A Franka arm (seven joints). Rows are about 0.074 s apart.
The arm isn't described. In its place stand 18 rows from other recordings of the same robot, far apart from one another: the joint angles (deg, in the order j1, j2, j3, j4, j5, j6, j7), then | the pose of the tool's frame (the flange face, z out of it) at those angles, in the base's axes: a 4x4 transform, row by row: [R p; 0 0 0 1], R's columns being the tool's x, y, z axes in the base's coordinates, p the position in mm.
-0.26 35.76 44.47 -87.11 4.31 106.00 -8.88 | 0.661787, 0.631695, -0.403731, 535.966; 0.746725, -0.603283, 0.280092, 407.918; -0.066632, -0.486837, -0.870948, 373.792; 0, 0, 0, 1
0.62 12.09 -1.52 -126.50 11.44 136.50 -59.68 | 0.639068, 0.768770, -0.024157, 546.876; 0.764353, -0.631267, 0.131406, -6.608; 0.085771, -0.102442, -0.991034, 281.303; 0, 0, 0, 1
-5.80 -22.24 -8.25 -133.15 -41.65 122.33 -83.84 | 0.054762, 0.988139, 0.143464, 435.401; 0.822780, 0.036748, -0.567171, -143.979; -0.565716, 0.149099, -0.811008, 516.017; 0, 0, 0, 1
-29.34 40.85 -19.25 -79.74 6.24 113.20 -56.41 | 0.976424, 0.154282, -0.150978, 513.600; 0.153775, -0.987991, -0.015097, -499.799; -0.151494, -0.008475, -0.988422, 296.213; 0, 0, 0, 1
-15.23 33.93 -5.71 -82.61 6.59 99.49 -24.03 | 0.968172, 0.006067, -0.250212, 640.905; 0.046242, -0.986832, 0.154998, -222.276; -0.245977, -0.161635, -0.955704, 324.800; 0, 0, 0, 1
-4.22 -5.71 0.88 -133.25 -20.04 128.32 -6.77 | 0.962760, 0.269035, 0.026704, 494.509; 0.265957, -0.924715, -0.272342, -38.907; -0.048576, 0.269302, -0.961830, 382.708; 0, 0, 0, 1
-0.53 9.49 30.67 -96.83 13.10 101.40 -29.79 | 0.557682, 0.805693, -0.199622, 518.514; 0.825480, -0.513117, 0.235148, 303.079; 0.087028, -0.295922, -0.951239, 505.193; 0, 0, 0, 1
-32.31 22.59 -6.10 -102.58 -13.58 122.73 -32.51 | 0.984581, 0.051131, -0.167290, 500.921; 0.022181, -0.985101, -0.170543, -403.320; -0.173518, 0.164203, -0.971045, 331.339; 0, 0, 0, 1
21.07 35.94 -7.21 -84.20 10.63 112.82 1.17 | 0.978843, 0.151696, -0.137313, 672.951; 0.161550, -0.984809, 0.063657, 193.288; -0.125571, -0.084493, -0.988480, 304.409; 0, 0, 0, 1
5.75 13.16 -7.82 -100.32 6.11 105.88 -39.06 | 0.815197, 0.565393, -0.125639, 610.456; 0.576137, -0.813821, 0.075902, -8.546; -0.059333, -0.134260, -0.989168, 428.256; 0, 0, 0, 1
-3.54 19.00 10.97 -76.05 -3.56 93.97 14.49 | 0.991699, -0.127928, -0.012962, 653.099; -0.127959, -0.991778, -0.001552, 58.673; -0.012657, 0.003198, -0.999915, 547.753; 0, 0, 0, 1
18.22 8.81 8.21 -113.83 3.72 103.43 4.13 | 0.877414, 0.348466, -0.329721, 486.996; 0.345443, -0.935841, -0.069792, 246.301; -0.332887, -0.052663, -0.941495, 366.103; 0, 0, 0, 1
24.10 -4.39 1.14 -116.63 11.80 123.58 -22.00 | 0.733048, 0.670914, 0.111866, 496.018; 0.635374, -0.734142, 0.239449, 243.224; 0.242775, -0.104451, -0.964443, 498.574; 0, 0, 0, 1
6.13 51.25 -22.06 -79.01 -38.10 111.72 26.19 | 0.952323, -0.144024, -0.268958, 690.347; -0.301153, -0.584967, -0.753075, -180.698; -0.048871, 0.798167, -0.600450, 207.473; 0, 0, 0, 1
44.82 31.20 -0.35 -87.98 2.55 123.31 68.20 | 0.906425, -0.421453, 0.027784, 501.535; -0.422317, -0.903336, 0.075048, 495.829; -0.006531, -0.079759, -0.996793, 345.018; 0, 0, 0, 1
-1.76 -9.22 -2.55 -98.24 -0.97 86.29 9.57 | 0.969712, -0.239411, -0.048384, 494.502; -0.239978, -0.970759, -0.006182, -41.059; -0.045489, 0.017606, -0.998810, 636.039; 0, 0, 0, 1
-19.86 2.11 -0.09 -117.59 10.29 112.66 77.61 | -0.214640, -0.975304, -0.052071, 514.601; -0.960160, 0.200939, 0.194205, -174.464; -0.178946, 0.091680, -0.979578, 411.081; 0, 0, 0, 1
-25.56 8.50 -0.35 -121.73 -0.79 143.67 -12.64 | 0.952295, -0.225933, 0.205153, 526.462; -0.207014, -0.972168, -0.109701, -255.559; 0.224229, 0.061998, -0.972562, 364.696; 0, 0, 0, 1
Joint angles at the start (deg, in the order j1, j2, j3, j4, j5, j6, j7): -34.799, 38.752, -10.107, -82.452, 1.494, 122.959, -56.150
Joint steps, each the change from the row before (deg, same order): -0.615, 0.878, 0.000, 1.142, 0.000, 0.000, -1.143; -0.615, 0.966, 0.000, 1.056, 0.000, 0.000, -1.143; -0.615, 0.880, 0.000, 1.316, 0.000, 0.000, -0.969; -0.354, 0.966, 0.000, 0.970, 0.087, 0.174, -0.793; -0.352, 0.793, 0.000, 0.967, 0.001, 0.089, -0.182; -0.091, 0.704, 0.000, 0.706, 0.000, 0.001, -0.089; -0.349, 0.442, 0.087, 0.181, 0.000, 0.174, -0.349; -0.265, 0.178, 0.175, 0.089, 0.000, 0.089, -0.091; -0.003, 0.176, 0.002, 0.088, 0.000, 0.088, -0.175; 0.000, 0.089, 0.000, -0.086, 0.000, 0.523, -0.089; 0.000, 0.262, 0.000, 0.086, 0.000, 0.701, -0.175
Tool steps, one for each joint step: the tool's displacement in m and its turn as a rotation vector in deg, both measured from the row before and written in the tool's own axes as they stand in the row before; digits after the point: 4 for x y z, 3 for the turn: -0.0033, 0.0070, 0.0026, -0.262, 0.007, -0.638; -0.0037, 0.0064, 0.0044, -0.122, -0.103, -0.647; -0.0033, 0.0073, 0.0014, -0.406, 0.085, -0.473; -0.0011, 0.0044, 0.0047, -0.171, 0.022, -0.513; -0.0014, 0.0044, 0.0027, -0.266, 0.020, 0.064; 0.0008, 0.0018, 0.0035, -0.048, -0.076, -0.089; -0.0025, 0.0018, 0.0044, 0.095, -0.069, -0.112; -0.0012, 0.0009, 0.0018, 0.069, 0.066, 0.033; 0.0003, 0.0001, 0.0014, -0.012, -0.017, -0.194; 0.0003, 0.0004, 0.0010, -0.312, 0.157, -0.096; 0.0009, 0.0009, 0.0016, -0.479, 0.226, -0.205
